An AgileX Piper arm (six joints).
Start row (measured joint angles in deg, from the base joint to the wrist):
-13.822, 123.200, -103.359, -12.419, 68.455, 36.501
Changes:
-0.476, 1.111, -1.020, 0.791, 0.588, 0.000
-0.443, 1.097, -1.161, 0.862, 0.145, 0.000
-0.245, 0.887, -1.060, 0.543, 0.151, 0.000
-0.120, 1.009, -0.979, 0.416, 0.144, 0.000
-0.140, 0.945, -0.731, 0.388, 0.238, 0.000
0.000, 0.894, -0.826, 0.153, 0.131, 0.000
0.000, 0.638, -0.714, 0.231, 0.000, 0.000
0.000, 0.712, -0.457, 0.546, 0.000, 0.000
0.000, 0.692, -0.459, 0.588, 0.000, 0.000
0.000, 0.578, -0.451, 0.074, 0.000, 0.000
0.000, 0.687, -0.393, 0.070, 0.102, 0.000
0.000, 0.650, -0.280, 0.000, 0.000, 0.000
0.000, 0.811, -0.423, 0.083, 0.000, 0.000
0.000, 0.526, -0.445, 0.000, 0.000, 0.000
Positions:
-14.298, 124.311, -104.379, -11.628, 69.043, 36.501
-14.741, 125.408, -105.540, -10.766, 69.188, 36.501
-14.986, 126.295, -106.600, -10.223, 69.339, 36.501
-15.106, 127.304, -107.579, -9.807, 69.483, 36.501
-15.246, 128.249, -108.310, -9.419, 69.721, 36.501
-15.246, 129.143, -109.136, -9.266, 69.852, 36.501
-15.246, 129.781, -109.850, -9.035, 69.852, 36.501
-15.246, 130.493, -110.307, -8.489, 69.852, 36.501
-15.246, 131.185, -110.766, -7.901, 69.852, 36.501
-15.246, 131.763, -111.217, -7.827, 69.852, 36.501
-15.246, 132.450, -111.610, -7.757, 69.954, 36.501
-15.246, 133.100, -111.890, -7.757, 69.954, 36.501
-15.246, 133.911, -112.313, -7.674, 69.954, 36.501
-15.246, 134.437, -112.758, -7.674, 69.954, 36.501

